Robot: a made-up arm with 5 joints.
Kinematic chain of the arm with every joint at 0, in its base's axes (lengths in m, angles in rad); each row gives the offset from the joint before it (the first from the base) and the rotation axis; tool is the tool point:
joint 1: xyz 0 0 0.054 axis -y
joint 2: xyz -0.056 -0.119 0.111 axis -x
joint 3: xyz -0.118 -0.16 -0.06 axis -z
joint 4: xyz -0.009 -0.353 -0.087 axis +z
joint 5: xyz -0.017 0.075 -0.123 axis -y
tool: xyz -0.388 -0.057 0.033
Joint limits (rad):
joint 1: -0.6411..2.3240
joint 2: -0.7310..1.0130
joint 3: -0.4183..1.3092
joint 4: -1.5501..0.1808
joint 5: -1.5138..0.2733
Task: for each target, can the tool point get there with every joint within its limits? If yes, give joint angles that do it. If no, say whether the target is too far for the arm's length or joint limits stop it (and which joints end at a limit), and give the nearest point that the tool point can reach.
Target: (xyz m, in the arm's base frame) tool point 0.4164 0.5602 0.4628
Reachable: no: joint limits stop it (at a limit: joint 1, joint 2, joint 3, joint 5) | nearest point 0.2442 0.0701 0.0569 | short by 0.659 m
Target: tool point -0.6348 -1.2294 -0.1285
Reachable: no: too far | nearest point -0.4803 -0.8652 -0.0841 | short by 0.398 m
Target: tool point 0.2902 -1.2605 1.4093
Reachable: no: too far | nearest point 0.0180 -0.7469 0.7193 | short by 0.902 m
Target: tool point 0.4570 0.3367 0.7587
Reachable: no: joint limits stop it (at a limit: joint 1, joint 2, joint 3) | nearest point 0.2865 -0.2485 0.5159 | short by 0.656 m
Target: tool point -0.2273 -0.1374 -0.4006
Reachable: yes | joints 1.3679 -0.1280 1.1672 -0.3783 -0.7640
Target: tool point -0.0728 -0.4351 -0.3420
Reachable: yes | joints 1.9622 0.0305 0.5030 -1.0389 -1.1502
